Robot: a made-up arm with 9 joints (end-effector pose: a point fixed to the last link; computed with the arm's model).
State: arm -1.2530 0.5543 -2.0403 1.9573 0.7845 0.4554 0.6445 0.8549 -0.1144
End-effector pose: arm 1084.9 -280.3 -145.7 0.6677 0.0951 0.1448 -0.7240
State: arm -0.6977 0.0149 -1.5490 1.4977 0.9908 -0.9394 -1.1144 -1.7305 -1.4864
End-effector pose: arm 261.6 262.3 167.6 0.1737 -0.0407 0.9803 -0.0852
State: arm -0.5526 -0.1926 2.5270 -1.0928 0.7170 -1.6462 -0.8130 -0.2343 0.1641
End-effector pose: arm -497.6 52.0 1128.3 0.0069 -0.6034 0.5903 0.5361
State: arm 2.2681 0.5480 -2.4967 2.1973 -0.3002 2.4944 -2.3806 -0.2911 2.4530
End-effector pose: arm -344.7 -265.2 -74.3 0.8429 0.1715 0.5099 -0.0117
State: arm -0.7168 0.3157 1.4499 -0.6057 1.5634 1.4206 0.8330 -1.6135 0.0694
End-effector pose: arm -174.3 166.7 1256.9 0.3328 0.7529 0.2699 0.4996
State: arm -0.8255 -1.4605 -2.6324 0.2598 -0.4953 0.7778 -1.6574 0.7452 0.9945
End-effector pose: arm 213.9 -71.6 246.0 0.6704 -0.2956 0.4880 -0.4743
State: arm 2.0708 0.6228 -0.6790 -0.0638 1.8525 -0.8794 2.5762 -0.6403 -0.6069
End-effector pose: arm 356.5 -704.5 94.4 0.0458 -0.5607 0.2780 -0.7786
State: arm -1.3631 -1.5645 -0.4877 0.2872 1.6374 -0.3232 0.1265 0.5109 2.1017
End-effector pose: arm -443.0 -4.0 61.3 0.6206 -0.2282 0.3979 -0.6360
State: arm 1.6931 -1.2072 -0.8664 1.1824 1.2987 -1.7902 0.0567 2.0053 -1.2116
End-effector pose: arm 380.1 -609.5 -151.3 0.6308 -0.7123 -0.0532 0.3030
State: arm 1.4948 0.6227 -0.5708 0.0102 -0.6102 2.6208 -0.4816 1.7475 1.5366
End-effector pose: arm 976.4 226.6 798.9 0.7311 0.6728 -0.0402 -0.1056
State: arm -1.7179 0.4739 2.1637 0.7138 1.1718 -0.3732 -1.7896 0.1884 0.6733
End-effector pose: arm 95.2 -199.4 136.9 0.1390 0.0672 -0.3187 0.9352
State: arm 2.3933 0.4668 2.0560 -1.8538 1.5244 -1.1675 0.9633 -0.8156 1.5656
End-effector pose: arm 460.2 542.5 -14.2 0.3537 0.5353 0.7657 0.0453
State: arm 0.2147 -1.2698 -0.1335 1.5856 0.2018 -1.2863 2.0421 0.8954 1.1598
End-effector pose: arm -278.9 34.5 -580.5 0.1545 -0.0008 -0.4224 0.8932
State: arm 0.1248 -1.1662 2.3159 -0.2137 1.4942 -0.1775 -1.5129 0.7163 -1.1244
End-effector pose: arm 389.7 -17.7 535.5 0.2689 -0.6895 -0.5353 -0.4071
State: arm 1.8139 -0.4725 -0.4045 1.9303 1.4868 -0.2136 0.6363 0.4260 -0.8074
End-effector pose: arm 983.6 -521.3 554.2 0.0523 -0.7679 -0.6178 0.1608
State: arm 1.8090 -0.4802 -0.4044 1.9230 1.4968 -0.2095 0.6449 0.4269 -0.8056
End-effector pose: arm 988.2 -515.5 555.7 0.0497 -0.7660 -0.6211 0.1581
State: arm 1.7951 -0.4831 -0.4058 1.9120 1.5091 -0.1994 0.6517 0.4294 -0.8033
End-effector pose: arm 992.6 -512.0 554.6 0.0474 -0.7655 -0.6221 0.1574
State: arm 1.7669 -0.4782 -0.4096 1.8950 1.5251 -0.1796 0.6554 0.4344 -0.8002
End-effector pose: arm 996.6 -511.8 549.2 0.0455 -0.7673 -0.6193 0.1602
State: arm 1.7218 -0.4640 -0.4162 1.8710 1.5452 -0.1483 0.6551 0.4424 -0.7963
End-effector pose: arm 1000.5 -514.7 538.6 0.0439 -0.7713 -0.6126 0.1671
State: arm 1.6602 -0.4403 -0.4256 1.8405 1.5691 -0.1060 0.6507 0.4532 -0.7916
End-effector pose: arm 1004.7 -519.4 522.8 0.0421 -0.7767 -0.6026 0.1785
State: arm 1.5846 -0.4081 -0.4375 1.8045 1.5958 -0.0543 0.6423 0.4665 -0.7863
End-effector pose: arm 1009.5 -524.0 502.5 0.0395 -0.7824 -0.5905 0.1938
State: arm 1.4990 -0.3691 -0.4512 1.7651 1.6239 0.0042 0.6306 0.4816 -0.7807
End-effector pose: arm 1015.5 -526.1 478.7 0.0357 -0.7870 -0.5783 0.2121
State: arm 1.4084 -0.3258 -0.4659 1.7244 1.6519 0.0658 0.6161 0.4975 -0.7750
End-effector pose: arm 1022.6 -524.8 451.8 0.0308 -0.7896 -0.5673 0.2320
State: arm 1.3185 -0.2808 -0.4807 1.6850 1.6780 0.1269 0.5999 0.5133 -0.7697
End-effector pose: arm 1030.4 -519.6 423.3 0.0252 -0.7897 -0.5587 0.2521
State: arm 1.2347 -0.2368 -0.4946 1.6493 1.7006 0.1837 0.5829 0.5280 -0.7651
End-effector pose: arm 1038.2 -511.5 394.6 0.0197 -0.7878 -0.5528 0.2709
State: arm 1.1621 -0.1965 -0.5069 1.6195 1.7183 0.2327 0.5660 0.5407 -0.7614
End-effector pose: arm 1044.7 -502.6 367.9 0.0148 -0.7847 -0.5491 0.2874
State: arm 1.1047 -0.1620 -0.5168 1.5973 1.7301 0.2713 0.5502 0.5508 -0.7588
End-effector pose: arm 1049.3 -494.7 345.9 0.0110 -0.7814 -0.5466 0.3008
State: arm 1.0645 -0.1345 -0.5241 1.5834 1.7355 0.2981 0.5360 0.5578 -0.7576
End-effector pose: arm 1051.8 -489.6 330.5 0.0080 -0.7789 -0.5445 0.3109
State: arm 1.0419 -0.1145 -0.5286 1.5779 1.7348 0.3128 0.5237 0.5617 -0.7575
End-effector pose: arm 1052.1 -488.2 322.9 0.0059 -0.7780 -0.5419 0.3178
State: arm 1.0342 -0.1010 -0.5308 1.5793 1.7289 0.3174 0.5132 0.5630 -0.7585
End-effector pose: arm 1050.5 -490.4 322.2 0.0045 -0.7786 -0.5385 0.3221
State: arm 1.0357 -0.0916 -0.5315 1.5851 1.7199 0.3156 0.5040 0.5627 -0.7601
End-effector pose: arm 1047.7 -495.0 326.0 0.0036 -0.7802 -0.5346 0.3248
